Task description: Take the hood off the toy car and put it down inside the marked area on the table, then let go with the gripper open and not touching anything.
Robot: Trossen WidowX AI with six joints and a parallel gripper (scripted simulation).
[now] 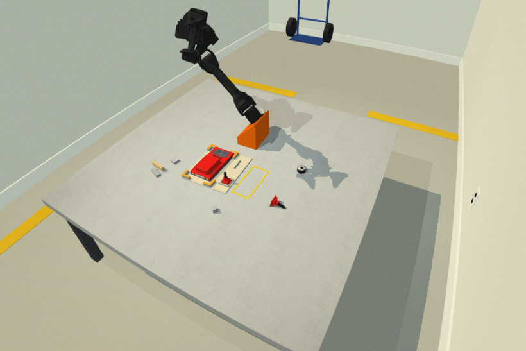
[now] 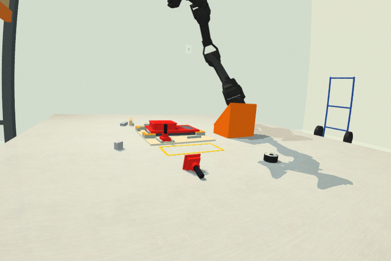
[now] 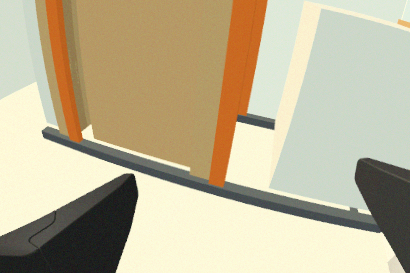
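My gripper tip is 40 mm past the hood, 20 mm to the left of it and 590 mm above it. Also, from my gripper tip: black wheel (260 mm behind, 350 mm to the left, 620 mm below).
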